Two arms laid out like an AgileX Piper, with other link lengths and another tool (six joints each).
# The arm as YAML. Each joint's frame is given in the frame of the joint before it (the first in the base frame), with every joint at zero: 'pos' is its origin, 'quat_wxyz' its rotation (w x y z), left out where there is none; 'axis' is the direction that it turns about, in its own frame. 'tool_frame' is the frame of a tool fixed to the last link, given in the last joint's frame.
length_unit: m
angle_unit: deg
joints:
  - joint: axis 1
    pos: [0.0, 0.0, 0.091]
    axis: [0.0, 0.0, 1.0]
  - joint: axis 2
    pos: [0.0, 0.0, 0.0]
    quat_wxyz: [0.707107, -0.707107, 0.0, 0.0]
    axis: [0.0, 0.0, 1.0]
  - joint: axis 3
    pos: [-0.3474, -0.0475, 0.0]
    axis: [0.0, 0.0, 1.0]
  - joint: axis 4
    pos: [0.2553, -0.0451, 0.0]
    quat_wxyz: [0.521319, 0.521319, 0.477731, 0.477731]
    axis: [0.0, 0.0, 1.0]
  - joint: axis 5
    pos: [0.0, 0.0, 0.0]
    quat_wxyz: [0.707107, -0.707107, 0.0, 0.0]
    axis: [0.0, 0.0, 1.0]
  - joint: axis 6
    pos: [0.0, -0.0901, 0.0]
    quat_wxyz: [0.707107, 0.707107, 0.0, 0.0]
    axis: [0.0, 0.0, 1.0]
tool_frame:
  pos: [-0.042, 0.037, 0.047]
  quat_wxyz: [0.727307, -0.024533, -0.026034, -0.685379]
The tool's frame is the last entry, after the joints.
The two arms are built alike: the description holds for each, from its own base.
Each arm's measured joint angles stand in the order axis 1, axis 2, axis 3, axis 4, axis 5, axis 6.
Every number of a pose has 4 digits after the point.
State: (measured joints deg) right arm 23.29 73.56 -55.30 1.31 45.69 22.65; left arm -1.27 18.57 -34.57 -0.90 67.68 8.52
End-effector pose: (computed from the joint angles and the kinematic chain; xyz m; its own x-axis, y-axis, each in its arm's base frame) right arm 0.2863 0.1443 0.3108 0.0359 -0.9510 -0.3070 -0.8841 0.1130 -0.4534; left arm 0.0478 0.0276 0.2925 -0.1280 -0.9755 -0.1790 -0.7061 0.2164 -0.6742
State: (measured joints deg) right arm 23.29 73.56 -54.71 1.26 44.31 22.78; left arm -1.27 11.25 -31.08 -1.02 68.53 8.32
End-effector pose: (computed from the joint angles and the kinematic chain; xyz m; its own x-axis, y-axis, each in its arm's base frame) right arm 0.2872 0.1444 0.3097 0.0376 -0.9494 -0.3119 -0.8781 0.1176 -0.4638; left arm 0.0258 0.0280 0.2731 -0.1173 -0.9766 -0.1801 -0.6705 0.2116 -0.7111
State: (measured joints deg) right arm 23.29 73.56 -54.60 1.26 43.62 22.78; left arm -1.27 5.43 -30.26 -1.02 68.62 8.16
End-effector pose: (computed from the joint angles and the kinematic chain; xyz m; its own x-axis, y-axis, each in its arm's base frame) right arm 0.2880 0.1447 0.3104 0.0403 -0.9481 -0.3153 -0.8737 0.1197 -0.4715; left arm 0.0085 0.0285 0.2694 -0.0999 -0.9776 -0.1855 -0.6076 0.2075 -0.7666
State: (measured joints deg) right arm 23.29 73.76 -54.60 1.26 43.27 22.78; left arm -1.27 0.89 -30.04 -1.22 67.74 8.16
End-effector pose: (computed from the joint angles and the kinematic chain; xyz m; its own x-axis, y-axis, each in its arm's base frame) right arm 0.2892 0.1452 0.3100 0.0409 -0.9478 -0.3161 -0.8725 0.1203 -0.4735; left arm -0.0045 0.0284 0.2703 -0.0844 -0.9784 -0.1888 -0.5353 0.2044 -0.8195
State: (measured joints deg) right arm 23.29 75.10 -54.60 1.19 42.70 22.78; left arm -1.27 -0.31 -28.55 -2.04 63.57 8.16
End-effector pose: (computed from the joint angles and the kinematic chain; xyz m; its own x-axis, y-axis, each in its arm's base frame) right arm 0.2946 0.1475 0.3036 0.0373 -0.9498 -0.3105 -0.8781 0.1171 -0.4639; left arm -0.0024 0.0271 0.2712 -0.0782 -0.9805 -0.1801 -0.4776 0.1954 -0.8566
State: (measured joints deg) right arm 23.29 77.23 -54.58 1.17 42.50 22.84; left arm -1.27 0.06 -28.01 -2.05 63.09 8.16
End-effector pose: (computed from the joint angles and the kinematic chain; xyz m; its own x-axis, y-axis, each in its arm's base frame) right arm 0.3020 0.1505 0.2915 0.0269 -0.9539 -0.2988 -0.8921 0.1119 -0.4377; left arm 0.0003 0.0270 0.2691 -0.0794 -0.9806 -0.1793 -0.4840 0.1952 -0.8530
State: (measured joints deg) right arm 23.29 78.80 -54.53 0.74 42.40 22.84; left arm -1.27 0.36 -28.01 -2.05 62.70 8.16
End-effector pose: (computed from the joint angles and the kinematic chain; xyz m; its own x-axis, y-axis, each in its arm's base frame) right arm 0.3070 0.1523 0.2819 0.0229 -0.9588 -0.2831 -0.9016 0.1025 -0.4202; left arm 0.0014 0.0270 0.2701 -0.0789 -0.9806 -0.1793 -0.4827 0.1949 -0.8538
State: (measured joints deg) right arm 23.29 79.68 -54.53 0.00 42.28 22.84; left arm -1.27 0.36 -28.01 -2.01 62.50 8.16
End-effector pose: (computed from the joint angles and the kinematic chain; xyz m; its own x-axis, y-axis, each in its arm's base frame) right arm 0.3101 0.1529 0.2766 0.0250 -0.9632 -0.2675 -0.9051 0.0917 -0.4151; left arm 0.0015 0.0271 0.2706 -0.0778 -0.9806 -0.1800 -0.4798 0.1951 -0.8554
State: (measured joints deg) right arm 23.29 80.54 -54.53 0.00 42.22 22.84; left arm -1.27 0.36 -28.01 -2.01 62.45 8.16
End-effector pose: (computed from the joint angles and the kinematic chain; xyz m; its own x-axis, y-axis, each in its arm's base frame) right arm 0.3127 0.1540 0.2715 0.0216 -0.9647 -0.2624 -0.9104 0.0895 -0.4039; left arm 0.0015 0.0271 0.2707 -0.0776 -0.9806 -0.1800 -0.4791 0.1950 -0.8558
